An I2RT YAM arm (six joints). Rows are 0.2 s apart.
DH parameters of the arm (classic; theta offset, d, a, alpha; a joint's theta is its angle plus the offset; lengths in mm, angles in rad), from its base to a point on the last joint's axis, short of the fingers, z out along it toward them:
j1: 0 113.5 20 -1.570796
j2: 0 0 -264 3.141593
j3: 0.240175 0 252.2 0
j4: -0.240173 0 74 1.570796
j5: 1.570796 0 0 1.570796
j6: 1.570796 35.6 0 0
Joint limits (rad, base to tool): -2.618..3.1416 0..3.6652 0..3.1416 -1.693..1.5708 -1.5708..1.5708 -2.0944..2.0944
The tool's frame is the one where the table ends.
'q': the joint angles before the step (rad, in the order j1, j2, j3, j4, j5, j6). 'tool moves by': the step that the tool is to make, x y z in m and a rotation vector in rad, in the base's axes. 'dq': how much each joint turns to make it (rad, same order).
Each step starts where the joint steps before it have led.
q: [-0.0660, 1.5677, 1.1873, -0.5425, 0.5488, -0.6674]
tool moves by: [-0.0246, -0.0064, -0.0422, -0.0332, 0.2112, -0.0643]
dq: [-0.0197, 0.0107, -0.1180, -0.0881, 0.0650, 0.0156]
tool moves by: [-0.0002, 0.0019, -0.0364, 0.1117, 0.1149, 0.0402]
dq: [-0.0047, 0.0782, -0.0431, 0.0002, -0.1105, -0.0062]
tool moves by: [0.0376, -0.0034, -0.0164, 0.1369, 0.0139, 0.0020]
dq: [-0.0124, 0.1684, 0.1435, -0.0138, -0.1334, 0.0274]
